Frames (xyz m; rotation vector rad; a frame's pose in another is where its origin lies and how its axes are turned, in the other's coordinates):
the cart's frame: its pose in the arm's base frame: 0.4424 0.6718 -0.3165 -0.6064 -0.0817 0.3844
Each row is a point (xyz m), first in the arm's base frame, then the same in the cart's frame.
Working: the arm's base frame: its pose in the cart's frame: -0.6736 -0.5413 -0.0205 0.6064 0.0817 -0.3844

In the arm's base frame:
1: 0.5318 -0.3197 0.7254
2: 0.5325 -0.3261 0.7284
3: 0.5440 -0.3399 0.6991
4: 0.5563 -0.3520 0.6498
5: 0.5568 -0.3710 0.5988
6: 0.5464 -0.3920 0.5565
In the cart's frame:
1: -0.3279 -1.3701 0.3032
2: -0.3297 -1.3769 0.3020
3: -0.3232 -1.3743 0.2684
4: -0.3145 -1.3594 0.2191
5: -0.3193 -1.3448 0.1669
6: -0.3353 -1.3331 0.1228

